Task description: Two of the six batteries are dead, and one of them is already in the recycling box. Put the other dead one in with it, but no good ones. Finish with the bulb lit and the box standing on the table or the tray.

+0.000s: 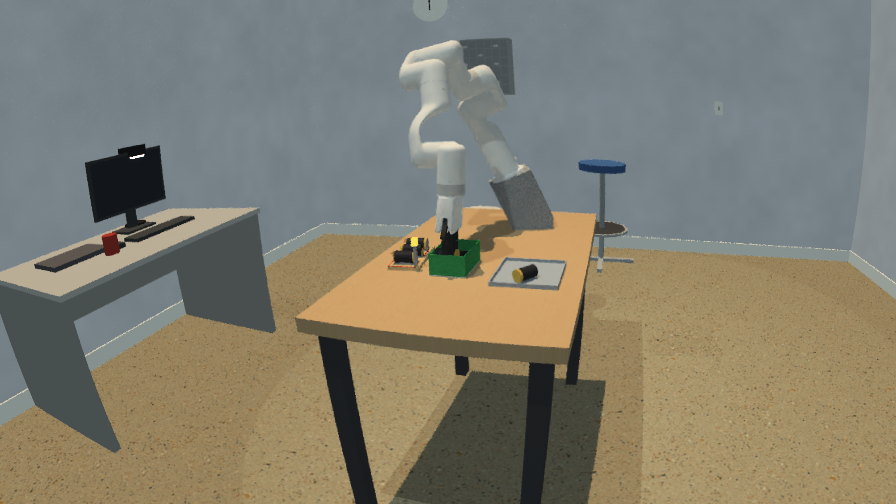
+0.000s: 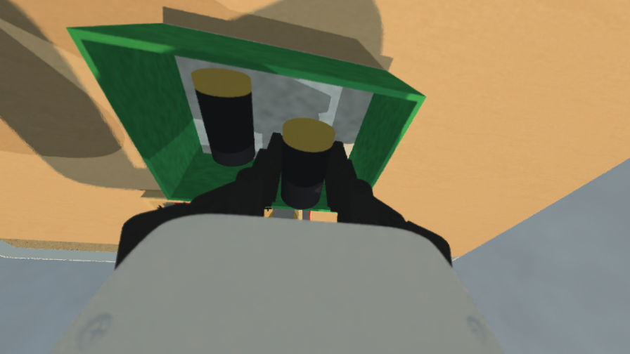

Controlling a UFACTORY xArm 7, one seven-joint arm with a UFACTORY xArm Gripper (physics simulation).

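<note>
The green recycling box point(image 1: 443, 265) point(image 2: 125, 95) stands on the table. One black battery with a gold end point(image 2: 227, 120) lies inside it on the grey floor. My gripper point(image 1: 452, 247) point(image 2: 305, 154) points down into the box and is shut on a second black battery with a gold end point(image 2: 306, 167), held beside the first. Whether the held battery touches the box floor is hard to tell. Left of the box, the battery holder point(image 1: 403, 267) carries black batteries point(image 1: 404, 257) and a bulb point(image 1: 414, 241) that shows bright yellow. Another battery point(image 1: 525, 273) lies on the tray point(image 1: 559, 275).
The wooden table point(image 1: 432, 313) carries the box, the holder and the tray, which is right of the box. The box walls stand close around my fingers. The arm's grey base point(image 1: 523, 200) is at the back. A blue stool point(image 1: 602, 166) stands behind the table, and a desk point(image 1: 219, 228) is at the left.
</note>
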